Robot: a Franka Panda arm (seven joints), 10 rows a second.
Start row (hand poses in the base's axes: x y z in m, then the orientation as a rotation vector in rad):
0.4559 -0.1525 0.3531 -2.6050 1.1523 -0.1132
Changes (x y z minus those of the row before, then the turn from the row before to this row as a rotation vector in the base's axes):
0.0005 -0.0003 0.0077 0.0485 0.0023 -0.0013
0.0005 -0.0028 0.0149 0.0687 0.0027 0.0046
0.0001 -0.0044 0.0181 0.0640 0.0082 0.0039
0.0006 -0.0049 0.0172 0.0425 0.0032 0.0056
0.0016 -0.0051 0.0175 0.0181 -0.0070 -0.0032
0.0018 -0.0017 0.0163 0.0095 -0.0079 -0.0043
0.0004 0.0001 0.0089 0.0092 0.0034 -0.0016
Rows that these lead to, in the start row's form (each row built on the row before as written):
0.4564 -0.1528 0.3608 -2.5628 1.1432 -0.0815
0.4569 -0.1556 0.3757 -2.5060 1.1214 -0.0370
0.4570 -0.1600 0.3938 -2.4540 1.1034 0.0101
0.4576 -0.1649 0.4110 -2.4202 1.0866 0.0388
0.4592 -0.1700 0.4285 -2.4008 1.0825 0.0389
0.4610 -0.1717 0.4448 -2.3882 1.0815 0.0330
0.4614 -0.1716 0.4537 -2.3799 1.0826 0.0414

